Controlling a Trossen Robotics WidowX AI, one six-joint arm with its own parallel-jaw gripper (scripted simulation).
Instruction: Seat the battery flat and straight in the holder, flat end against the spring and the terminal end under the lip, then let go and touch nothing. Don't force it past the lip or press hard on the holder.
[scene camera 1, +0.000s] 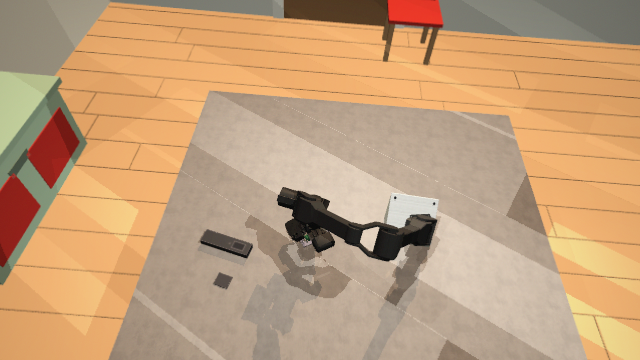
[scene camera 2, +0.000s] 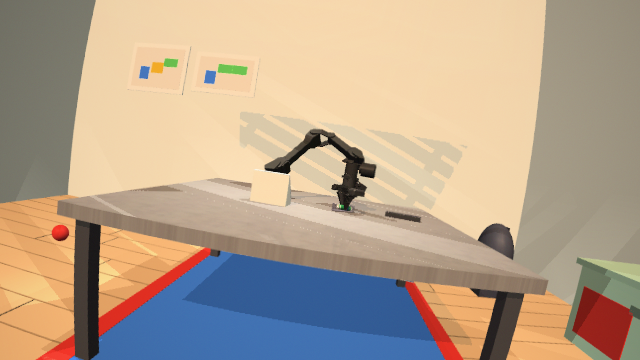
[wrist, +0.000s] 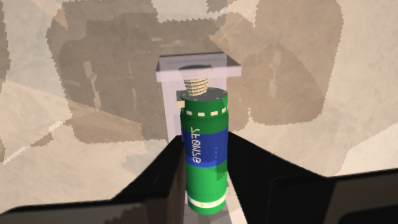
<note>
I see my gripper (scene camera 1: 313, 236).
My gripper shows as well in the wrist view (wrist: 203, 141).
</note>
